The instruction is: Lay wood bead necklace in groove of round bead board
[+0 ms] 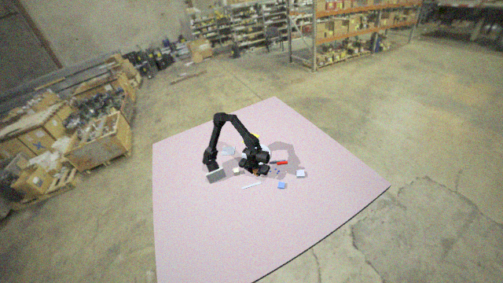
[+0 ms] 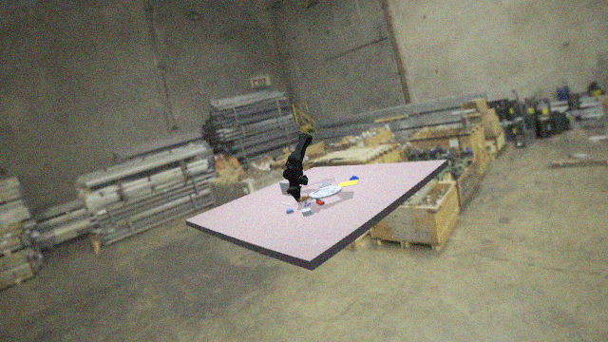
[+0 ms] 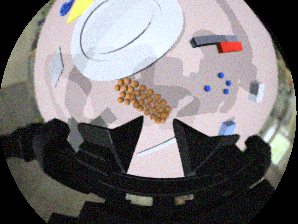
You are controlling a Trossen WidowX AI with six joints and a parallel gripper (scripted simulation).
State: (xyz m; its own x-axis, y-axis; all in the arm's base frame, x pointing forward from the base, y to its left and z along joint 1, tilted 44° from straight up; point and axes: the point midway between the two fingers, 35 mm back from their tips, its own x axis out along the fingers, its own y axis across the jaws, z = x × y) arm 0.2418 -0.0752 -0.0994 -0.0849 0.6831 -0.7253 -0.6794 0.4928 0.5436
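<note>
Now: gripper tip 60 mm to the left of the white stick, 50 mm past it and 10 mm above it. Round my gripper tip: cream cube 110 mm behind, 70 mm to the left, 10 mm above; red-handled tool 180 mm ahead, 20 mm to the left, 10 mm below; blue block 140 mm to the right, 110 mm ahead.
</note>
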